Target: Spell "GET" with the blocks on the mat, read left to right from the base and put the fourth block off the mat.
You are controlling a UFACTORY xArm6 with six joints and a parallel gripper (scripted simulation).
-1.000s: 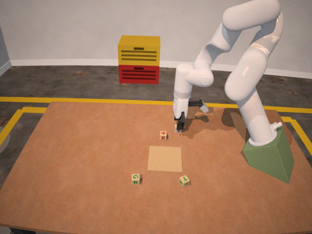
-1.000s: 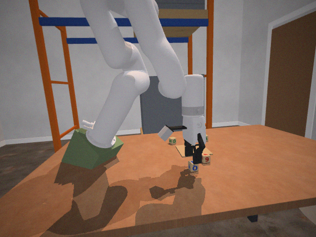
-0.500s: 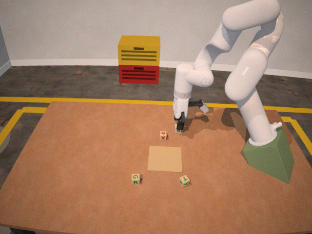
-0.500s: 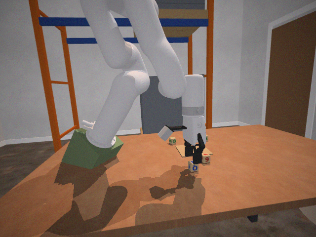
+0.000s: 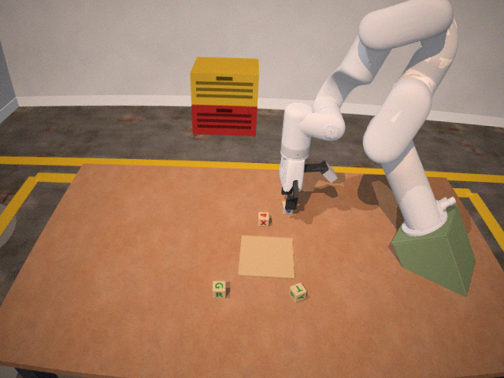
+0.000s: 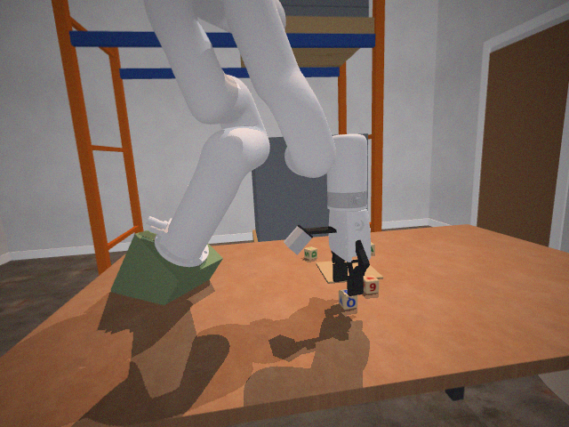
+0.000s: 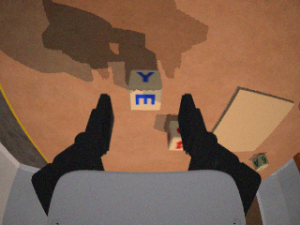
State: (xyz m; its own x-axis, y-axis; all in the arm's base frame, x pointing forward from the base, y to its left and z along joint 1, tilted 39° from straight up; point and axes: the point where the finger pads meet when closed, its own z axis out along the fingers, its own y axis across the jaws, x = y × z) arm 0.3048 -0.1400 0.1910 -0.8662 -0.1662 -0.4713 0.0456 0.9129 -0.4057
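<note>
The e block is 40 mm below my hand. The rest, counted from my hand: tan mat (170 mm to the left, 90 mm ahead, 50 mm below); then t block (310 mm to the left, 40 mm below, 40 mm ahead); then red-lettered block (80 mm ahead, 40 mm to the left, 40 mm below).
</note>
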